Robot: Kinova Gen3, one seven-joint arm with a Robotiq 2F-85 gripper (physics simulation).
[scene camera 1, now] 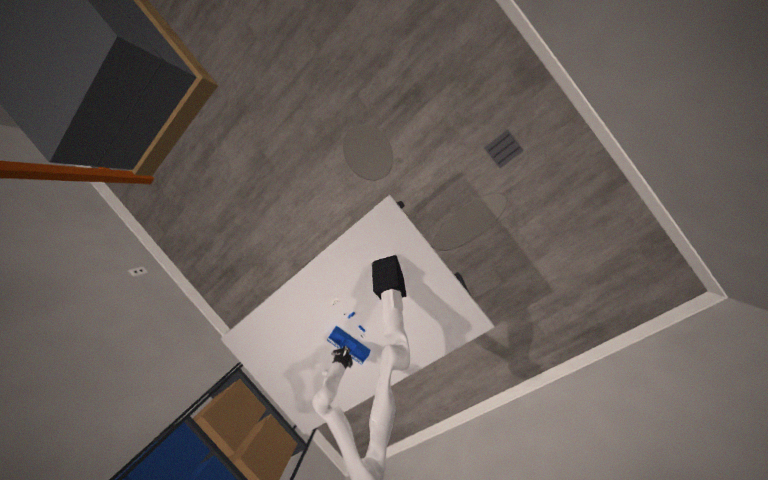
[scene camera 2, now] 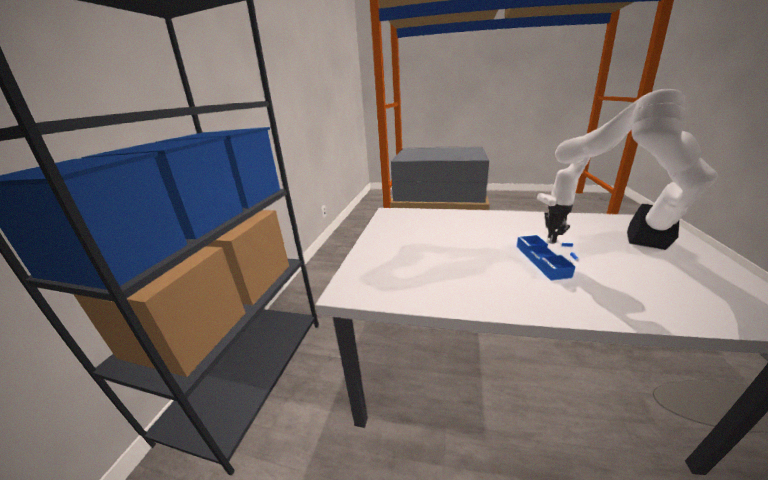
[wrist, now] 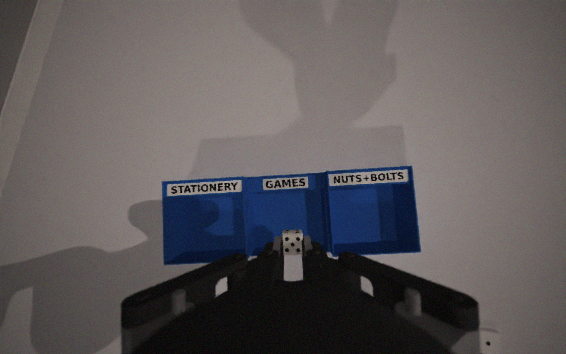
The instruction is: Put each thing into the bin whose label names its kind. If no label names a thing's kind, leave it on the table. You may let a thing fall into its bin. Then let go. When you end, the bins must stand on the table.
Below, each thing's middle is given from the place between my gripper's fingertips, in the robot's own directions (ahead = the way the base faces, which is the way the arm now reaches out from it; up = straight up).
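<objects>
Three joined blue bins [scene camera 2: 555, 267]: 5 cm below my hand, 2 cm ahead of it, 1 cm to the left of it.
</objects>
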